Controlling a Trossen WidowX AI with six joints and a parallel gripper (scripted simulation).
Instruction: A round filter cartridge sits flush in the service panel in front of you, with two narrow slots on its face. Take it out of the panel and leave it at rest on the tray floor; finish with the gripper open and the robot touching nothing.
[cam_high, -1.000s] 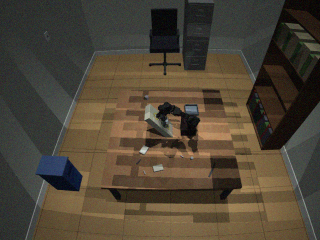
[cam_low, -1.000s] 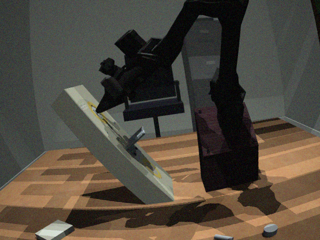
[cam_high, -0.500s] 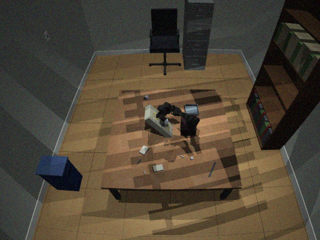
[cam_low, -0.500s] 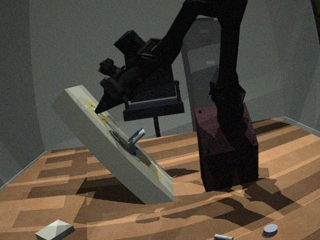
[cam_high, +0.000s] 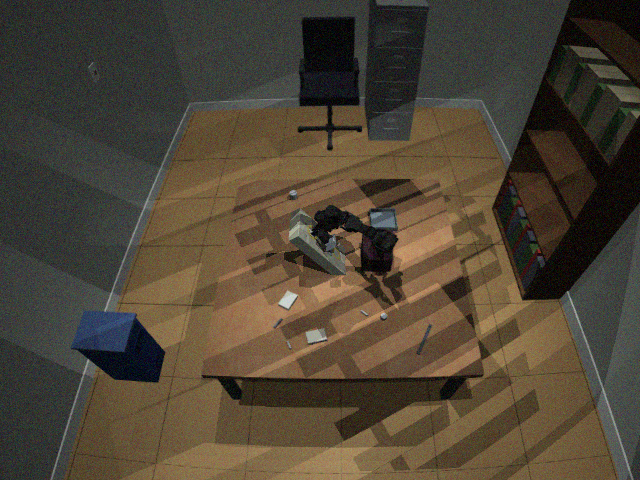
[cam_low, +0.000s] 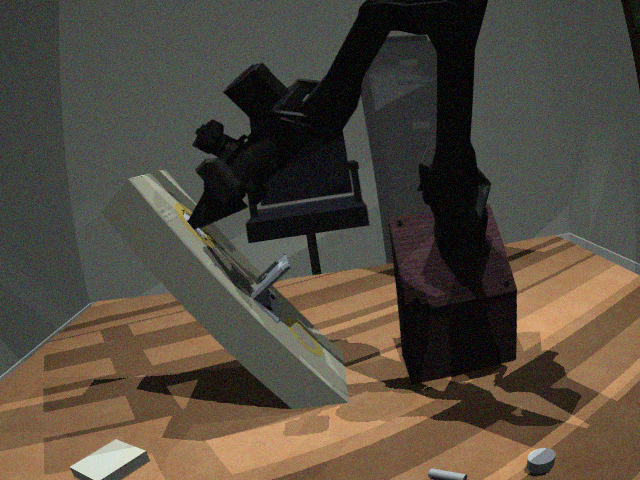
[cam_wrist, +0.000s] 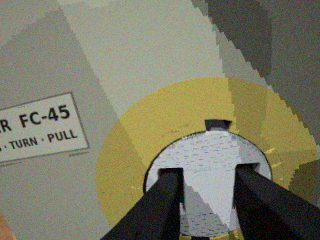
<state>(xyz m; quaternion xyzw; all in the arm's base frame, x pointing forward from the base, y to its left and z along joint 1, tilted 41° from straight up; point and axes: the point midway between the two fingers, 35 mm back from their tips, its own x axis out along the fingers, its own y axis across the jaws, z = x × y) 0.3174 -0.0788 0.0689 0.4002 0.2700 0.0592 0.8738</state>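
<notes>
The round grey filter cartridge lies 1 cm below my gripper tip and 1 cm ahead of it. Round my gripper tip: grey tray 41 cm behind, 26 cm to the right, 23 cm below; then service panel 8 cm below, 4 cm behind.
</notes>
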